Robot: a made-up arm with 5 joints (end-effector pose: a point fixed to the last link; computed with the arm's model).
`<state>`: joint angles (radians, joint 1 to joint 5).
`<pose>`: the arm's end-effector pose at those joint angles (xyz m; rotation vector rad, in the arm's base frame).
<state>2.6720 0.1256 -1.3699 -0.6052 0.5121</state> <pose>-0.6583 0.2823 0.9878 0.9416 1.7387 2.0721</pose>
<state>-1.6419 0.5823 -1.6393 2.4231 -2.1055</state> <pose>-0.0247 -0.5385 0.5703 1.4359 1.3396 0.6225</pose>
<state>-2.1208 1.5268 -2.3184 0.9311 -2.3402</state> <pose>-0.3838 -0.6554 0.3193 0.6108 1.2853 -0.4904</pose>
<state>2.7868 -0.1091 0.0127 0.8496 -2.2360</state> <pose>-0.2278 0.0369 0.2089 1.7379 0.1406 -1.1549</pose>
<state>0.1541 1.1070 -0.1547 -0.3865 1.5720</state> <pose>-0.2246 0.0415 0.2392 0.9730 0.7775 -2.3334</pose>
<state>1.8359 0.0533 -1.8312 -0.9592 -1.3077</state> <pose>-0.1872 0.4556 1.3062 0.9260 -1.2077 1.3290</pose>
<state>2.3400 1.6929 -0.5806 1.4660 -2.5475</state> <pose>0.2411 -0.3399 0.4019 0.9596 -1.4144 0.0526</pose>
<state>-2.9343 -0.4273 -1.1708 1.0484 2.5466</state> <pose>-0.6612 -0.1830 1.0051 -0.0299 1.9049 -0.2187</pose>
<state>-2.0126 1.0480 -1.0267 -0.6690 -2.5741</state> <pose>-0.1730 -0.4087 0.2608 -0.2771 1.4787 -0.7418</pose>
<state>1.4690 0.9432 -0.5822 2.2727 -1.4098</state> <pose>-0.0763 -0.0811 0.3296 1.2086 -1.8650 0.3377</pose>
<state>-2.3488 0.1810 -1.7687 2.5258 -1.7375</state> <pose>-0.4013 -0.4206 0.8686 1.8101 0.9741 -0.4615</pose>
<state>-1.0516 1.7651 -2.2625 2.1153 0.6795</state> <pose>0.2117 -0.3162 0.1968 -0.7245 -1.6828 1.7033</pose>
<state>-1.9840 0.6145 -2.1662 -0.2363 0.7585</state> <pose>-0.2878 -0.6935 1.1183 0.7575 -1.8034 -1.3787</pose>
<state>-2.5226 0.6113 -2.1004 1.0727 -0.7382</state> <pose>-0.6751 -0.4882 0.8953 1.2850 0.1822 -2.3796</pose>
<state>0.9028 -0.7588 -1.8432 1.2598 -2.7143</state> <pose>0.0685 0.2234 1.5091 -1.6741 -0.7708 1.0228</pose>
